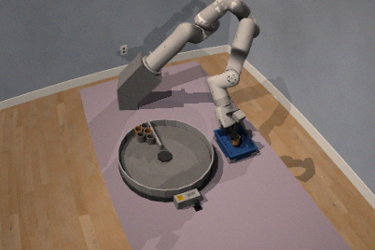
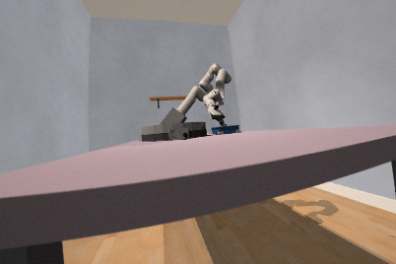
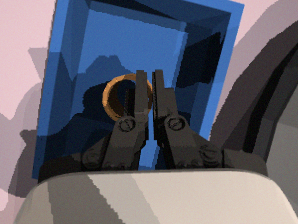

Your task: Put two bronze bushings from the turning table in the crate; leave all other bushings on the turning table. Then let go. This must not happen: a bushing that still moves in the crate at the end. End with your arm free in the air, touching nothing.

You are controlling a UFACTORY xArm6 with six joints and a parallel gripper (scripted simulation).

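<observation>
Right now my hand is 20 mm to the right of the blue crate and 60 mm above it. The rest, counted from my hand: grey turning table (30 mm ahead, 330 mm to the right, 30 mm below).
</observation>
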